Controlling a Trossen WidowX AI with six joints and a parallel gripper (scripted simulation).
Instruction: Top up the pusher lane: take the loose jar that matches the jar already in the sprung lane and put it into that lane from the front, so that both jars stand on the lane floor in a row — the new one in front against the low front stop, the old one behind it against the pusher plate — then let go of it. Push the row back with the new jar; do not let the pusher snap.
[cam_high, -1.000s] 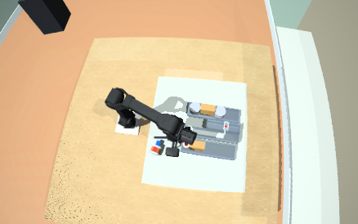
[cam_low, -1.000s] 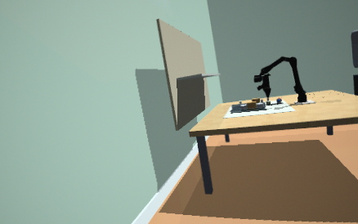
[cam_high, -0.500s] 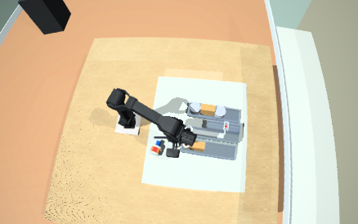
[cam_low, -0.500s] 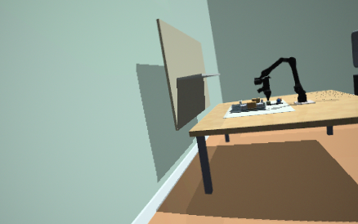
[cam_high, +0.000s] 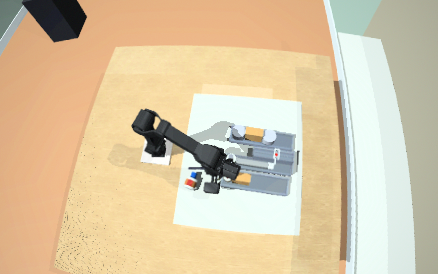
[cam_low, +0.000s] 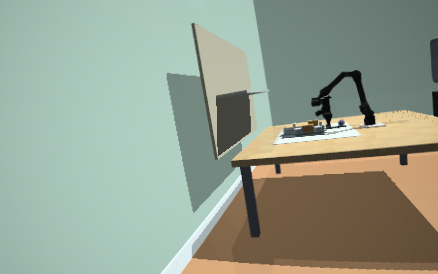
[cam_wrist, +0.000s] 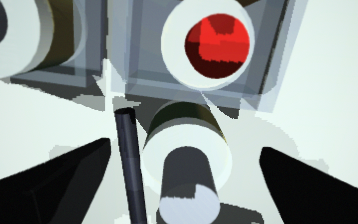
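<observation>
Right now the thin dark rod is 5 cm behind my gripper tip, 4 cm to the left of it and 2 cm below it. The rest, counted from my gripper tip: grey lane rack (22 cm ahead, 7 cm to the left, 1 cm below).
</observation>
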